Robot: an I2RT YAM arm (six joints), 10 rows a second.
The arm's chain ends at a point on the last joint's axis. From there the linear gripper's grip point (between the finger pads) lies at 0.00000 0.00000 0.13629 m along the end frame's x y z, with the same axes.
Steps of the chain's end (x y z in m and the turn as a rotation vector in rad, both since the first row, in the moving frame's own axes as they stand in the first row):
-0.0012, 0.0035, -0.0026, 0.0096, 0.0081, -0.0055
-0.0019, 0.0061, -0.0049, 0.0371, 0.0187, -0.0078
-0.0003, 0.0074, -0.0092, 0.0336, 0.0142, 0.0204
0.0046, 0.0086, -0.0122, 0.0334, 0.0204, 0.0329
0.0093, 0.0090, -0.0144, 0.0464, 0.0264, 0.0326
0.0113, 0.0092, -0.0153, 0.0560, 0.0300, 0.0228
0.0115, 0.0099, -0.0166, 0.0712, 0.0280, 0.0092
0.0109, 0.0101, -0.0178, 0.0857, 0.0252, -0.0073
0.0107, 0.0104, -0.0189, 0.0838, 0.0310, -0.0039
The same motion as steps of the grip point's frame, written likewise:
-0.0001, 0.0022, -0.0026, 0.0096, 0.0081, -0.0055
0.0006, 0.0010, -0.0050, 0.0371, 0.0187, -0.0078
0.0017, 0.0028, -0.0093, 0.0336, 0.0142, 0.0204
0.0075, 0.0041, -0.0123, 0.0334, 0.0204, 0.0329
0.0130, 0.0027, -0.0146, 0.0464, 0.0264, 0.0326
0.0155, 0.0016, -0.0156, 0.0560, 0.0300, 0.0228
0.0154, 0.0002, -0.0170, 0.0712, 0.0280, 0.0092
0.0143, -0.0016, -0.0183, 0.0857, 0.0252, -0.0073
0.0149, -0.0010, -0.0194, 0.0838, 0.0310, -0.0039

